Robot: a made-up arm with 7 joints.
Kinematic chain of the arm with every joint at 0, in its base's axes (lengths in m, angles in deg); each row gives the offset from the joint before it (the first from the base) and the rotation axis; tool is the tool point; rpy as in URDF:
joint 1: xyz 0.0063 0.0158 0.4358 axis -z
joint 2: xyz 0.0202 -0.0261 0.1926 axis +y
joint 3: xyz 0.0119 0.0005 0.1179 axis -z
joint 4: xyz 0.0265 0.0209 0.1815 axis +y
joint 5: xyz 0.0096 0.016 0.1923 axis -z
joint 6: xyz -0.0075 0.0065 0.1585 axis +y
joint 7: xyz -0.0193 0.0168 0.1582 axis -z
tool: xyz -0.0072 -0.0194 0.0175 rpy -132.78 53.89 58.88
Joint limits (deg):
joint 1: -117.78..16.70
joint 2: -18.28..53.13
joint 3: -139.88..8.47
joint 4: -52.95..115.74
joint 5: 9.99..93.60
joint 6: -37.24..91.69
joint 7: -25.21..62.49
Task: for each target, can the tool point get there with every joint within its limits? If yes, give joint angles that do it. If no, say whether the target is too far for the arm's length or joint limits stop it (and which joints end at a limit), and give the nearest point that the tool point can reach.
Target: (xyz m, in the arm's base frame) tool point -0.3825 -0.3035 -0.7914
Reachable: no: too far | nearest point -0.2751 0.1748 0.2941 | short by 1.191 m
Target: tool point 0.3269 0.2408 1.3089
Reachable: yes | joints -83.35 31.48 -78.15 -39.10 85.29 -11.71 -6.12
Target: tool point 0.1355 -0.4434 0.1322
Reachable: no: joint limits stop it (at a limit: joint 1, joint 2, joint 3, joint 4, joint 7) | nearest point 0.2556 -0.2377 0.3179 | short by 0.302 m
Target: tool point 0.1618 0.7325 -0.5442
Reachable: no: too far | nearest point 0.1030 0.4615 0.2712 | short by 0.861 m
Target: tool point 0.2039 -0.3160 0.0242
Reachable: no: joint limits stop it (at a limit: joint 1, joint 2, joint 3, joint 4, joint 7) | nearest point 0.2808 -0.1930 0.2731 | short by 0.288 m
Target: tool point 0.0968 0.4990 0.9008
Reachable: yes | joints 4.14 -11.62 -88.15 87.99 70.18 51.68 34.22
